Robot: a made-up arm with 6 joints.
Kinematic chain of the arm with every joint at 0, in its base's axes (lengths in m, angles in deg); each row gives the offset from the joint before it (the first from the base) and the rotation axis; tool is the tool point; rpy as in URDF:
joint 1: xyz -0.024 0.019 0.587 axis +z
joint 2: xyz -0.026 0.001 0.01 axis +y
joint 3: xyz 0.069 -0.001 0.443 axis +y
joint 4: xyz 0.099 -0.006 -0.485 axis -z
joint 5: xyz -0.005 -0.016 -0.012 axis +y
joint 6: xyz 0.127 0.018 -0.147 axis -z
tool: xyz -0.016 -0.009 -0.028 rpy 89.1 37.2 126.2
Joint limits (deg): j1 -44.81..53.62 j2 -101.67..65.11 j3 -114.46..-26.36 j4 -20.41..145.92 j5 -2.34..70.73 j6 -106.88..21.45
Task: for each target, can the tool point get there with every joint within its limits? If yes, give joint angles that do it. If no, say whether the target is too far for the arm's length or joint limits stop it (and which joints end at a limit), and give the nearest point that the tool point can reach.
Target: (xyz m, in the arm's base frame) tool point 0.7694 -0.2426 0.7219
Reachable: yes | joints -17.16 19.79 -85.48 4.71 54.96 -53.73
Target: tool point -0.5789 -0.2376 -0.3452
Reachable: no: joint limits stop it (at a limit: joint 1, joint 2, joint 3, joint 6) | nearest point -0.0678 -0.1348 0.1219 | short by 0.700 m
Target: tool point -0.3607 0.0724 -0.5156
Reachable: no: joint limits stop it (at a limit: joint 1, joint 2, joint 6) | nearest point -0.0197 0.1496 0.0666 | short by 0.679 m
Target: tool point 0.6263 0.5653 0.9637
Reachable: yes | joints 39.07 16.00 -102.03 20.42 58.30 -24.79
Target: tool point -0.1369 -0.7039 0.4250
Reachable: no: joint limits stop it (at a limit: joint 1, joint 5, joint 6) | nearest point 0.1758 -0.3891 0.4250 | short by 0.444 m
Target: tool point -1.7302 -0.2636 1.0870
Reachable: no: too far | nearest point -1.0715 -0.1545 0.9705 | short by 0.678 m
